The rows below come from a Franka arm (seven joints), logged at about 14 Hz.
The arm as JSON. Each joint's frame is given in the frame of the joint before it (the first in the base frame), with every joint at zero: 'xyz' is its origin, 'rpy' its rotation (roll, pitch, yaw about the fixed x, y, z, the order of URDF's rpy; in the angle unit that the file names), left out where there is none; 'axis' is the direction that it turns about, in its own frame. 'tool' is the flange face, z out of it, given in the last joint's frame.
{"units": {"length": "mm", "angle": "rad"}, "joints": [
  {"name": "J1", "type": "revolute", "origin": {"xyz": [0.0, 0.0, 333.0], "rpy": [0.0, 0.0, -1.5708]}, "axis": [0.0, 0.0, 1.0]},
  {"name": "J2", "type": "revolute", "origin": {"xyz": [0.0, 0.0, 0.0], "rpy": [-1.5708, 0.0, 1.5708]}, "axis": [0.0, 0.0, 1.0]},
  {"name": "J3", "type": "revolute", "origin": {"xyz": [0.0, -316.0, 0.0], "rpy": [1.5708, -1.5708, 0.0]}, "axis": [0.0, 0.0, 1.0]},
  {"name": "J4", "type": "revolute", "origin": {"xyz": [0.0, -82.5, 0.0], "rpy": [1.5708, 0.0, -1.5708]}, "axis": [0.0, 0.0, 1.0]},
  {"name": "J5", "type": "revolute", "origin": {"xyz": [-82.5, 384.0, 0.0], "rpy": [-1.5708, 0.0, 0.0]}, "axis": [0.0, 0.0, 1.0]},
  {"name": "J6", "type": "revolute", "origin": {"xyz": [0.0, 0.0, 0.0], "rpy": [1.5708, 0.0, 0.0]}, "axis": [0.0, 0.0, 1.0]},
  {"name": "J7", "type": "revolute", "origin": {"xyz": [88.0, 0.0, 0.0], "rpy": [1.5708, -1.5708, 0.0]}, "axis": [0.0, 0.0, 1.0]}
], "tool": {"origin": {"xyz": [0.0, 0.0, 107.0], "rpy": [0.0, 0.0, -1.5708]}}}
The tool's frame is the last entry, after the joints.
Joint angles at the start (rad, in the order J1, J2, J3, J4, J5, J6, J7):
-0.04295, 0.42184, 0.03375, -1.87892, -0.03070, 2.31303, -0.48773
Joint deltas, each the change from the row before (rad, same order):
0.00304, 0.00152, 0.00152, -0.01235, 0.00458, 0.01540, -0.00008
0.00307, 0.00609, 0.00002, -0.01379, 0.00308, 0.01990, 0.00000
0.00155, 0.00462, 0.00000, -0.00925, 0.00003, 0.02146, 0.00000
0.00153, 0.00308, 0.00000, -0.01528, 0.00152, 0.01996, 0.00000
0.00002, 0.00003, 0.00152, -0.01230, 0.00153, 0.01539, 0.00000
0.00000, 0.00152, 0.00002, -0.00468, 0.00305, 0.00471, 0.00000
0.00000, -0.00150, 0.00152, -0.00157, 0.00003, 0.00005, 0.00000
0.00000, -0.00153, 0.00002, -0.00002, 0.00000, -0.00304, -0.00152
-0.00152, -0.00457, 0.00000, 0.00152, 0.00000, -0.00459, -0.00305
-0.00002, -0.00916, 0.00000, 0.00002, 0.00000, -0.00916, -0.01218
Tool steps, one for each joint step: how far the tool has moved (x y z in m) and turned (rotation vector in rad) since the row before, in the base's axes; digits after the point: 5 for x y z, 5 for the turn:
-0.00215, 0.00306, -0.00488, 0.00434, -0.00155, 0.00171
-0.00247, 0.00215, -0.00794, 0.00278, -0.00001, 0.00125
-0.00092, 0.00109, -0.00489, 0.00048, -0.00759, 0.00170
-0.00298, 0.00112, -0.00655, 0.00148, -0.00159, 0.00070
-0.00237, 0.00104, -0.00374, 0.00193, -0.00307, 0.00047
-0.00115, 0.00007, -0.00246, 0.00222, 0.00152, -0.00213
-0.00039, 0.00091, 0.00030, 0.00061, 0.00000, 0.00138
-0.00021, 0.00001, 0.00067, -0.00012, 0.00152, 0.00155
0.00035, -0.00097, 0.00306, -0.00029, -0.00151, 0.00153
-0.00031, -0.00004, 0.00488, -0.00073, -0.00007, 0.01219

